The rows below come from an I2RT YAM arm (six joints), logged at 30 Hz.
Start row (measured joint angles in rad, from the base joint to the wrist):
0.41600, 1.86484, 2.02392, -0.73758, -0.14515, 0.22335
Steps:
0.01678, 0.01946, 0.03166, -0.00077, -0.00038, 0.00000
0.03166, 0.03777, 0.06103, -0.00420, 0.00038, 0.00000
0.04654, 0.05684, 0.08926, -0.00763, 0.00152, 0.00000
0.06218, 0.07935, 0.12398, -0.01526, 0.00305, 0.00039
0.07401, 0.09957, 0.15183, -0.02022, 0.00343, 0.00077
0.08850, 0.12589, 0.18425, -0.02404, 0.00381, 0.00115
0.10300, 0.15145, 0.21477, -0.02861, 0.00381, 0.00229
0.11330, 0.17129, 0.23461, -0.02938, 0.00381, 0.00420
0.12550, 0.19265, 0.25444, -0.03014, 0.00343, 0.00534
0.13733, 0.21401, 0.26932, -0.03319, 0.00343, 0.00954
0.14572, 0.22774, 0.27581, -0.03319, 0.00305, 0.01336
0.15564, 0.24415, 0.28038, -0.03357, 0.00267, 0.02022
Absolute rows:
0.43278, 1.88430, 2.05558, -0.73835, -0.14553, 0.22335
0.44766, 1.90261, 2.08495, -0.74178, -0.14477, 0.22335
0.46254, 1.92168, 2.11318, -0.74521, -0.14363, 0.22335
0.47818, 1.94419, 2.14790, -0.75284, -0.14210, 0.22374
0.49001, 1.96441, 2.17575, -0.75780, -0.14172, 0.22412
0.50450, 1.99073, 2.20817, -0.76162, -0.14134, 0.22450
0.51900, 2.01629, 2.23869, -0.76619, -0.14134, 0.22564
0.52930, 2.03613, 2.25853, -0.76696, -0.14134, 0.22755
0.54150, 2.05749, 2.27836, -0.76772, -0.14172, 0.22869
0.55333, 2.07885, 2.29324, -0.77077, -0.14172, 0.23289
0.56172, 2.09258, 2.29973, -0.77077, -0.14210, 0.23671
0.57164, 2.10899, 2.30430, -0.77115, -0.14248, 0.24357

